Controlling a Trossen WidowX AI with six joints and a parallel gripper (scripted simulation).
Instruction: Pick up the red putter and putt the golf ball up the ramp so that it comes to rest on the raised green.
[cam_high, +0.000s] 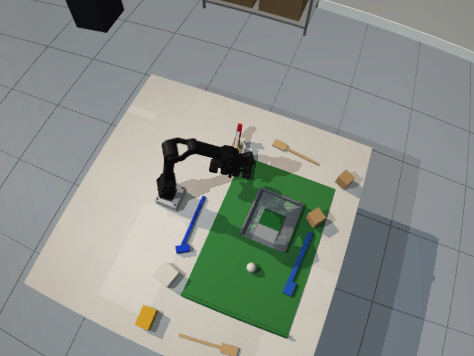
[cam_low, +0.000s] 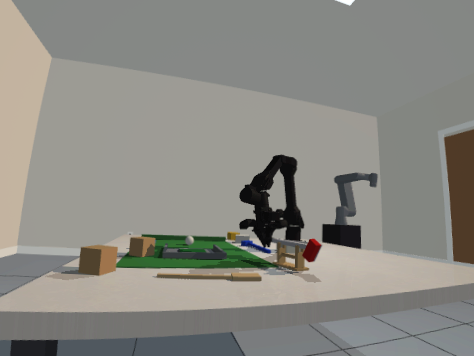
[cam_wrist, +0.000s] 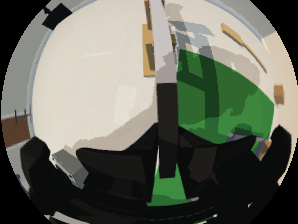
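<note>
Right now the red putter is 2 cm behind my gripper tip, 11 cm to the left of it and 2 cm above it. The rest, counted from my gripper tip: white golf ball: 22 cm ahead, 39 cm to the right, 2 cm below; then wooden stand: 2 cm behind, 13 cm to the left, 1 cm below; then green mat: 24 cm ahead, 25 cm to the right, 4 cm below.
</note>
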